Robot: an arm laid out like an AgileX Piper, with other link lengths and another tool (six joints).
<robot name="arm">
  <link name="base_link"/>
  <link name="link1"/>
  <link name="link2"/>
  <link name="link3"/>
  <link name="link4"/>
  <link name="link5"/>
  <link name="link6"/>
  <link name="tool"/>
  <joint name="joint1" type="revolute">
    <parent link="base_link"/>
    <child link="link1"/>
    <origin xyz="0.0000 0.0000 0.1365" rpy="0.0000 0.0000 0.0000"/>
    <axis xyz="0 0 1"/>
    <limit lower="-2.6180" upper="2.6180"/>
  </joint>
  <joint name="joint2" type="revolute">
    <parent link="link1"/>
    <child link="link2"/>
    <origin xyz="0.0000 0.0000 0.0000" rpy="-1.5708 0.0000 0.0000"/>
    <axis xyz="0 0 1"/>
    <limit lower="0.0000" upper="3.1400"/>
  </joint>
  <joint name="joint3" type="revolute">
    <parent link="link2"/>
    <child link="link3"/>
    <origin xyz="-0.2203 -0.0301 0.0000" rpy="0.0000 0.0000 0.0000"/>
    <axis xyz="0 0 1"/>
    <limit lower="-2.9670" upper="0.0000"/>
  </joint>
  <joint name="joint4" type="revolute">
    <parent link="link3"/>
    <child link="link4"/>
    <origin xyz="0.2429 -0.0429 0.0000" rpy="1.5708 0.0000 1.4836"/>
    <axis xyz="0 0 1"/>
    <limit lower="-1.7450" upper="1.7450"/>
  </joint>
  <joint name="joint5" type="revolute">
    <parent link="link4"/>
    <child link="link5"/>
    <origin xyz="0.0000 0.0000 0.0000" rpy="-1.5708 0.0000 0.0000"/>
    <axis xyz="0 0 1"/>
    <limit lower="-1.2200" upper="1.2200"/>
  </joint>
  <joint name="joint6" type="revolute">
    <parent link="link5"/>
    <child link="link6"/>
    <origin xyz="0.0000 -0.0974 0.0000" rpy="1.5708 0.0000 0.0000"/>
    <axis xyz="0 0 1"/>
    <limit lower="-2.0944" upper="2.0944"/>
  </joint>
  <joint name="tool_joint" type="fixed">
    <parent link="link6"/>
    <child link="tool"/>
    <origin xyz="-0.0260 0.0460 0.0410" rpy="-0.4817 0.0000 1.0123"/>
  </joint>
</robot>
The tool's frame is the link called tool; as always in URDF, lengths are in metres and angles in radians.
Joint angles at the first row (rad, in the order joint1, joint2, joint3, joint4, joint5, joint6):
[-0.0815 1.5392 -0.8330 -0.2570 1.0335 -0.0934]
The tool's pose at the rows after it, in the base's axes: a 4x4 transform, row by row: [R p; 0 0 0 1], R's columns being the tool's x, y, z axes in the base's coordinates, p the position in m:
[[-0.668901, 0.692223, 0.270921, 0.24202], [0.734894, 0.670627, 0.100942, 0.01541], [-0.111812, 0.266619, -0.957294, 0.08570], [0, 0, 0, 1]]
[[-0.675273, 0.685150, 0.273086, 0.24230], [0.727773, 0.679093, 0.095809, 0.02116], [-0.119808, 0.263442, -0.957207, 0.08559], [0, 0, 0, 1]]
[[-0.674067, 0.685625, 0.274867, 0.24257], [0.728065, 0.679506, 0.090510, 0.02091], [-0.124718, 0.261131, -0.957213, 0.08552], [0, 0, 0, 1]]
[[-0.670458, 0.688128, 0.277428, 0.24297], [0.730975, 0.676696, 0.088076, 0.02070], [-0.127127, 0.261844, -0.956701, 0.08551], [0, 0, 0, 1]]
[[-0.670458, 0.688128, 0.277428, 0.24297], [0.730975, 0.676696, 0.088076, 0.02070], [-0.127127, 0.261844, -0.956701, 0.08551], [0, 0, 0, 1]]
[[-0.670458, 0.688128, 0.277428, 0.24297], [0.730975, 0.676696, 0.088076, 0.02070], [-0.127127, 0.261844, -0.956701, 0.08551], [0, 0, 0, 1]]
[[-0.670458, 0.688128, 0.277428, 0.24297], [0.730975, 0.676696, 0.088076, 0.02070], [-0.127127, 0.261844, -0.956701, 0.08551], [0, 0, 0, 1]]
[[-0.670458, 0.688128, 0.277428, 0.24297], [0.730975, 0.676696, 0.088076, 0.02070], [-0.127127, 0.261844, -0.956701, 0.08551], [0, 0, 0, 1]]
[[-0.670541, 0.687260, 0.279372, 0.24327], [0.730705, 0.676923, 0.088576, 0.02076], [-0.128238, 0.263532, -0.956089, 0.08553], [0, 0, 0, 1]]
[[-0.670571, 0.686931, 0.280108, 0.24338], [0.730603, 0.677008, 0.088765, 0.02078], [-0.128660, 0.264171, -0.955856, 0.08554], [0, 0, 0, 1]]
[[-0.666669, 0.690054, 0.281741, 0.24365], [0.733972, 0.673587, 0.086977, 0.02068], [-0.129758, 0.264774, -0.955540, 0.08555], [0, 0, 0, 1]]
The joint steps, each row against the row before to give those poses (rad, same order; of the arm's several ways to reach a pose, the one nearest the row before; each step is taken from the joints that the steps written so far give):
[0.0718 -0.0001 0.0001 -0.0022 0.0137 0.0565]
[0.0292 0.0000 0.0000 -0.0071 0.0024 0.0242]
[0.0021 0.0000 -0.0001 -0.0056 0.0000 0.0071]
[0.0001 0.0000 0.0001 -0.0012 -0.0010 0.0056]
[0.0000 0.0000 0.0000 0.0000 0.0000 0.0000]
[0.0000 0.0000 0.0000 0.0000 0.0000 0.0000]
[0.0000 0.0000 0.0000 0.0000 0.0000 0.0000]
[0.0000 0.0000 0.0000 0.0000 0.0000 0.0000]
[0.0000 0.0001 0.0000 0.0000 -0.0022 0.0000]
[-0.0001 -0.0001 0.0000 0.0000 -0.0008 0.0000]
[0.0000 0.0001 -0.0001 0.0000 0.0000 0.0052]

